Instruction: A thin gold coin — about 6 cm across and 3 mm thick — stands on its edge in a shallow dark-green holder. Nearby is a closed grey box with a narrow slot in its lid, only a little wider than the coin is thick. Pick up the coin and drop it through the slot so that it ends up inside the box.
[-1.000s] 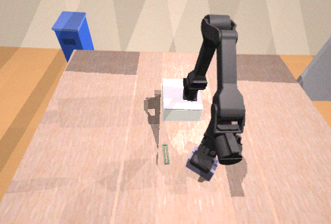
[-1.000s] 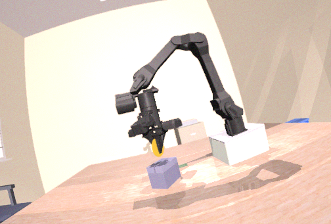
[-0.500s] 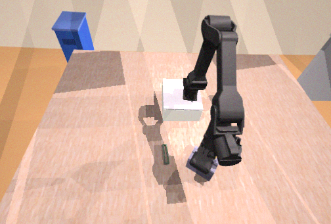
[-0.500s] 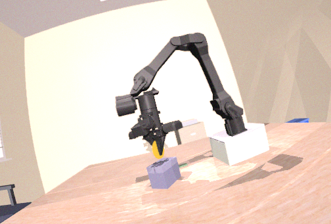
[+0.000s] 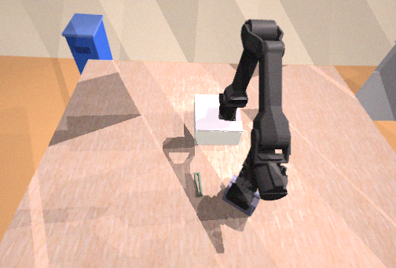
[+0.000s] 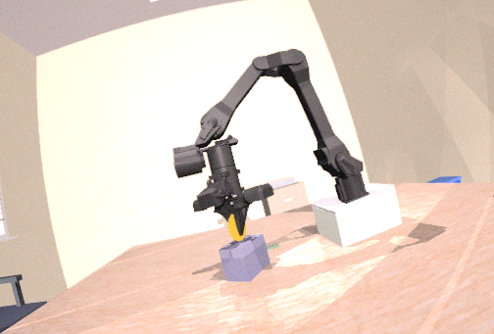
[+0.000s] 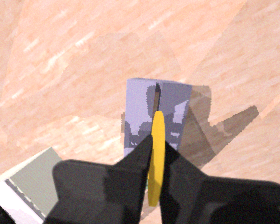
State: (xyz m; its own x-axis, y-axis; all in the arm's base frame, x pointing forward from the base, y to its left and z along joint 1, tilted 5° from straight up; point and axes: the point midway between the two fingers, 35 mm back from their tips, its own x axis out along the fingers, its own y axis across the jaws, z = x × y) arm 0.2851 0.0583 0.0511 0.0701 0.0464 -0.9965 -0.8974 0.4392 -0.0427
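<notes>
The gold coin is 2 cm above my gripper tip.
</notes>
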